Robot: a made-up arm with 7 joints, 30 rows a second.
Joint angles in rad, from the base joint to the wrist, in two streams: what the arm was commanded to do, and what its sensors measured. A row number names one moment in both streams.
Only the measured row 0 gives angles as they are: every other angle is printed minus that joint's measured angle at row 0.
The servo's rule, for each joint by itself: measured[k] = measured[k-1] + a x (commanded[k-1-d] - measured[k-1]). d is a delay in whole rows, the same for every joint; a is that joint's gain. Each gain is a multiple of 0.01, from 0.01 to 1. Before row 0 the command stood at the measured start. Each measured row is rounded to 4 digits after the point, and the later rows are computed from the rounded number. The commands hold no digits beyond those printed.
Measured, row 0:
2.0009 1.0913 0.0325 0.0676 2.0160 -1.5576 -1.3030
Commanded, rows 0 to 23:
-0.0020 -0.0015 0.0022 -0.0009 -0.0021 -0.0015 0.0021
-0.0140 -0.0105 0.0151 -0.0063 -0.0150 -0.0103 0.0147
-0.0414 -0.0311 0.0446 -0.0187 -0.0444 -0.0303 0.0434
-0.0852 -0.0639 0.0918 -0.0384 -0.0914 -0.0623 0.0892
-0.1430 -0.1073 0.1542 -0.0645 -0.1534 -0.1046 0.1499
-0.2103 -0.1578 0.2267 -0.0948 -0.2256 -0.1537 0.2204
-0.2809 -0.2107 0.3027 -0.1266 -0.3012 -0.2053 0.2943
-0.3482 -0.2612 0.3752 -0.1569 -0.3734 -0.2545 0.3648
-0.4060 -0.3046 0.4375 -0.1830 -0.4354 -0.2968 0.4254
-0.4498 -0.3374 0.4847 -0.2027 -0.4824 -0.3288 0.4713
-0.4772 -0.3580 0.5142 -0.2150 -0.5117 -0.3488 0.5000
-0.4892 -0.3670 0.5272 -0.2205 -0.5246 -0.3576 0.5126
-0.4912 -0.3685 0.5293 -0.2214 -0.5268 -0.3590 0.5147
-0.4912 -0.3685 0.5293 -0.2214 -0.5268 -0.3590 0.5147
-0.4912 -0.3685 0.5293 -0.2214 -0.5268 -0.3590 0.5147
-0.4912 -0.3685 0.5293 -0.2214 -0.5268 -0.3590 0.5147
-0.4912 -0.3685 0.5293 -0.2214 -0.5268 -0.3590 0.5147
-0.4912 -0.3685 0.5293 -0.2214 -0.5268 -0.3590 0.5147
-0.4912 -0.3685 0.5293 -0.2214 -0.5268 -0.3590 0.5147
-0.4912 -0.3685 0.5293 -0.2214 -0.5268 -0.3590 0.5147
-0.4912 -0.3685 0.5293 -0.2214 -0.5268 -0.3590 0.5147
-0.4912 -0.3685 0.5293 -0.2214 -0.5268 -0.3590 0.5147
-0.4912 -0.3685 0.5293 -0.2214 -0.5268 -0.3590 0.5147
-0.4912 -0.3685 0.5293 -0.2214 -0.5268 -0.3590 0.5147
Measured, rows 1 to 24:
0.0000 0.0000 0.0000 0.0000 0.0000 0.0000 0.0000
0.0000 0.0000 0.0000 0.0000 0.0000 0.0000 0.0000
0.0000 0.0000 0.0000 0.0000 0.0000 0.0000 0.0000
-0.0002 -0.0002 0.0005 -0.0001 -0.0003 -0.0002 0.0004
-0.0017 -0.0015 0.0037 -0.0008 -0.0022 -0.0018 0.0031
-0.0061 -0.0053 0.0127 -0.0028 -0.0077 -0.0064 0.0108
-0.0148 -0.0129 0.0301 -0.0067 -0.0186 -0.0153 0.0257
-0.0289 -0.0252 0.0574 -0.0131 -0.0361 -0.0296 0.0493
-0.0489 -0.0424 0.0946 -0.0221 -0.0607 -0.0495 0.0818
-0.0744 -0.0643 0.1404 -0.0336 -0.0920 -0.0744 0.1222
-0.1045 -0.0899 0.1921 -0.0472 -0.1286 -0.1032 0.1683
-0.1377 -0.1178 0.2461 -0.0621 -0.1685 -0.1342 0.2171
-0.1720 -0.1463 0.2986 -0.0776 -0.2093 -0.1653 0.2654
-0.2056 -0.1738 0.3460 -0.0927 -0.2486 -0.1947 0.3100
-0.2368 -0.1989 0.3859 -0.1068 -0.2845 -0.2208 0.3485
-0.2648 -0.2209 0.4174 -0.1194 -0.3160 -0.2429 0.3801
-0.2897 -0.2401 0.4420 -0.1306 -0.3434 -0.2615 0.4057
-0.3119 -0.2568 0.4612 -0.1406 -0.3672 -0.2771 0.4264
-0.3316 -0.2713 0.4762 -0.1495 -0.3879 -0.2902 0.4432
-0.3492 -0.2839 0.4879 -0.1574 -0.4060 -0.3012 0.4568
-0.3648 -0.2949 0.4970 -0.1644 -0.4217 -0.3104 0.4678
-0.3787 -0.3045 0.5041 -0.1707 -0.4354 -0.3182 0.4767
-0.3911 -0.3128 0.5096 -0.1763 -0.4473 -0.3247 0.4839
-0.4021 -0.3200 0.5139 -0.1813 -0.4576 -0.3302 0.4898
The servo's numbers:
d 3
a 0.11 0.13 0.22 0.11 0.13 0.16 0.19

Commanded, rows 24 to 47:
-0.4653 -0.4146 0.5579 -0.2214 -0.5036 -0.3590 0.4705
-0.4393 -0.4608 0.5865 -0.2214 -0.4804 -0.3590 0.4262
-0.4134 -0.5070 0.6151 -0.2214 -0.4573 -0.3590 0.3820
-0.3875 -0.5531 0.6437 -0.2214 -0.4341 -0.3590 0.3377
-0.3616 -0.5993 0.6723 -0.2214 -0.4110 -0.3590 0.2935
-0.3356 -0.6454 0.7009 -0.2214 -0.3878 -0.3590 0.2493
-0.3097 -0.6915 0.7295 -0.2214 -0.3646 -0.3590 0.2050
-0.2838 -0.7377 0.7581 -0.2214 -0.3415 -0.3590 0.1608
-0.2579 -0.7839 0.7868 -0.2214 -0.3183 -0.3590 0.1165
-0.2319 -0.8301 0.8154 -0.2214 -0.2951 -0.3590 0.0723
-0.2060 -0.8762 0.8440 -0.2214 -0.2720 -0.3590 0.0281
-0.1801 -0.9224 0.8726 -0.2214 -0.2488 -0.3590 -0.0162
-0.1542 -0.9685 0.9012 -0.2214 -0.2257 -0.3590 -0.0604
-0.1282 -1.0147 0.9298 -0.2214 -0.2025 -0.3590 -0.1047
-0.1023 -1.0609 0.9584 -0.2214 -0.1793 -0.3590 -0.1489
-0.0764 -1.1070 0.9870 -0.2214 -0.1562 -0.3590 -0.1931
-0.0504 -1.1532 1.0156 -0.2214 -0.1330 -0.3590 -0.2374
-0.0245 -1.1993 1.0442 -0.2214 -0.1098 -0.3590 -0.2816
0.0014 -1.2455 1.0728 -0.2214 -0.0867 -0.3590 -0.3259
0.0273 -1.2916 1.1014 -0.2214 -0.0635 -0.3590 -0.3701
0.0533 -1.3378 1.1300 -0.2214 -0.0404 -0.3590 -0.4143
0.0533 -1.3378 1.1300 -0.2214 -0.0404 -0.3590 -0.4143
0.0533 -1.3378 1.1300 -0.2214 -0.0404 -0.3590 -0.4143
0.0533 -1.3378 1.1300 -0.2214 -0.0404 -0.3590 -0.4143
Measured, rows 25 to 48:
-0.4119 -0.3263 0.5173 -0.1857 -0.4666 -0.3348 0.4945
-0.4206 -0.3318 0.5199 -0.1896 -0.4744 -0.3387 0.4983
-0.4284 -0.3366 0.5220 -0.1931 -0.4812 -0.3419 0.5014
-0.4325 -0.3467 0.5299 -0.1962 -0.4841 -0.3446 0.4955
-0.4332 -0.3615 0.5424 -0.1990 -0.4836 -0.3469 0.4823
-0.4310 -0.3804 0.5584 -0.2015 -0.4802 -0.3488 0.4632
-0.4262 -0.4029 0.5772 -0.2037 -0.4742 -0.3504 0.4394
-0.4191 -0.4284 0.5981 -0.2056 -0.4660 -0.3518 0.4117
-0.4099 -0.4566 0.6207 -0.2073 -0.4558 -0.3530 0.3808
-0.3989 -0.4871 0.6446 -0.2089 -0.4439 -0.3540 0.3474
-0.3862 -0.5197 0.6696 -0.2103 -0.4306 -0.3548 0.3119
-0.3721 -0.5540 0.6954 -0.2115 -0.4160 -0.3555 0.2748
-0.3567 -0.5899 0.7218 -0.2126 -0.4003 -0.3561 0.2363
-0.3401 -0.6271 0.7487 -0.2136 -0.3836 -0.3566 0.1967
-0.3225 -0.6655 0.7760 -0.2145 -0.3661 -0.3570 0.1562
-0.3040 -0.7049 0.8035 -0.2153 -0.3478 -0.3573 0.1150
-0.2847 -0.7452 0.8313 -0.2160 -0.3289 -0.3576 0.0733
-0.2646 -0.7862 0.8593 -0.2166 -0.3095 -0.3578 0.0311
-0.2439 -0.8279 0.8874 -0.2171 -0.2896 -0.3580 -0.0115
-0.2226 -0.8702 0.9156 -0.2176 -0.2692 -0.3582 -0.0544
-0.2008 -0.9130 0.9439 -0.2180 -0.2485 -0.3583 -0.0976
-0.1786 -0.9562 0.9723 -0.2184 -0.2275 -0.3584 -0.1410
-0.1560 -0.9998 1.0007 -0.2187 -0.2062 -0.3585 -0.1845
-0.1330 -1.0437 1.0291 -0.2190 -0.1846 -0.3586 -0.2282

